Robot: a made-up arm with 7 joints.
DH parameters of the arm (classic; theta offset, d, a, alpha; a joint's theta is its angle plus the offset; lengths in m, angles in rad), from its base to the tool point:
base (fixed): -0.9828 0 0.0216 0
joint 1: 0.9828 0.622 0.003 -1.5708
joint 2: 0 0.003 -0.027 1.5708
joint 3: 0 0.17 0.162 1.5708
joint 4: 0 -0.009 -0.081 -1.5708
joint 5: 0 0.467 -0.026 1.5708
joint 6: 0 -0.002 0.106 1.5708
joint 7: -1.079 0 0.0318 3.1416
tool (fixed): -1.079 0.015 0 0
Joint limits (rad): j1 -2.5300..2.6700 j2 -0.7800..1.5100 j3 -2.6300..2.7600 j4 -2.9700..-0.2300 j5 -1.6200..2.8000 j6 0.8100..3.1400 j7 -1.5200..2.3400
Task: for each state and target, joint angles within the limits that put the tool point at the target. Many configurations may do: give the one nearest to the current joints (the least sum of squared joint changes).
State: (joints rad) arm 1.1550 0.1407 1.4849 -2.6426 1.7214 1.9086 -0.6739
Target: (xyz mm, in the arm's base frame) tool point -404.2 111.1 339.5
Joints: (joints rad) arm 1.0033 0.3931 1.7386 -2.8237 1.8516 2.2870 -0.8431
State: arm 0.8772 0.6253 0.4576 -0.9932 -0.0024 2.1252 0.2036
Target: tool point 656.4 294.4 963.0
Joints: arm 0.3350 0.6430 0.1445 -0.7984 0.1014 2.4374 0.1430
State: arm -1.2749 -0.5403 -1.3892 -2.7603 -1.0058 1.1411 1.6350
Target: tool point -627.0 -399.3 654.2
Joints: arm -1.0855 -0.5196 -1.4885 -2.0017 -0.9968 1.3664 1.6029
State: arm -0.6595 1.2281 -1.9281 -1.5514 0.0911 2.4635 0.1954
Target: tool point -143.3 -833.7 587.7
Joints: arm -0.8501 1.5100 -1.4712 -1.2924 0.0494 2.0696 0.3894
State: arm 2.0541 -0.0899 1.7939 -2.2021 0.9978 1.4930 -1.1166
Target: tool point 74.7 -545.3 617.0
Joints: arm 2.2523 0.8566 2.2888 -2.9240 0.9525 1.2078 -1.2481
